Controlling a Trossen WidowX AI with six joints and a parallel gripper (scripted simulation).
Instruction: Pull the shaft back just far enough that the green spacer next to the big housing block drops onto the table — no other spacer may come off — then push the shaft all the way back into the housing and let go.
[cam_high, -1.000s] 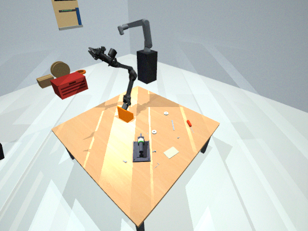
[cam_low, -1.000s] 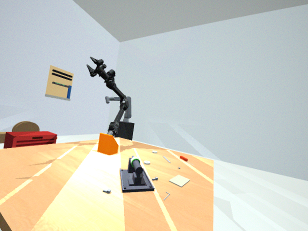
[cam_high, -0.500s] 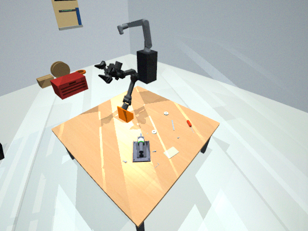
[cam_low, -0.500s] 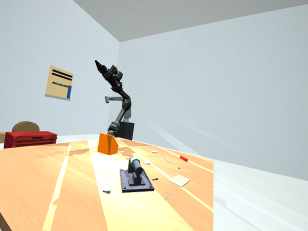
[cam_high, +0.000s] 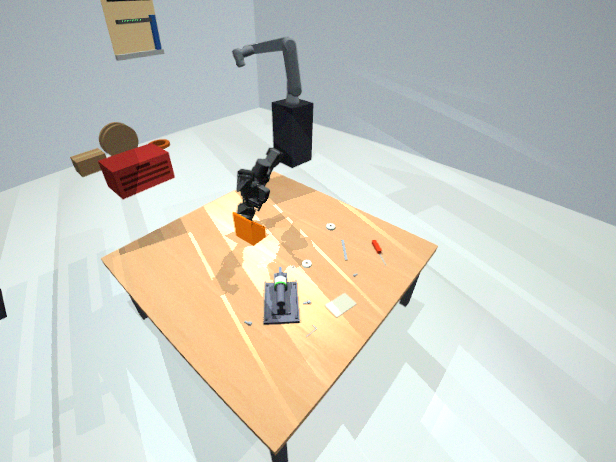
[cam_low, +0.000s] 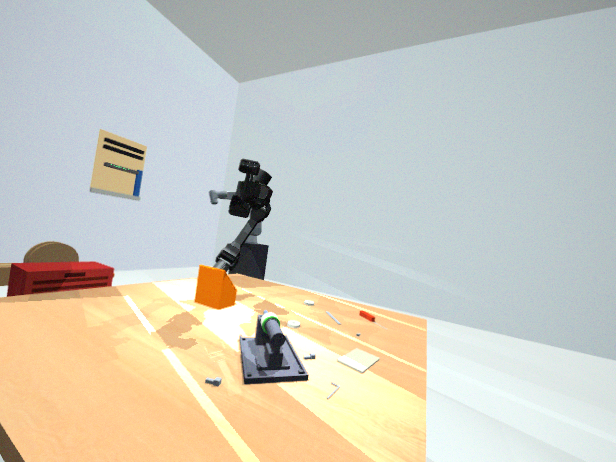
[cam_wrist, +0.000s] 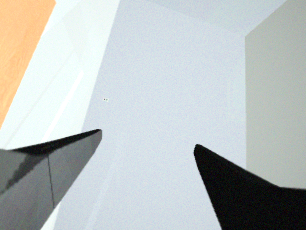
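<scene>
Now: the grey-blue shaft 11 cm ahead of my gripper tip, 9 cm to the left of it and 40 cm below it. The rest, counted from my gripper tip: grey plate (35 cm ahead, 23 cm to the left, 48 cm below); white disc (5 cm behind, 63 cm to the left, 47 cm below); green spacer (13 cm ahead, 7 cm to the left, 40 cm below).
</scene>
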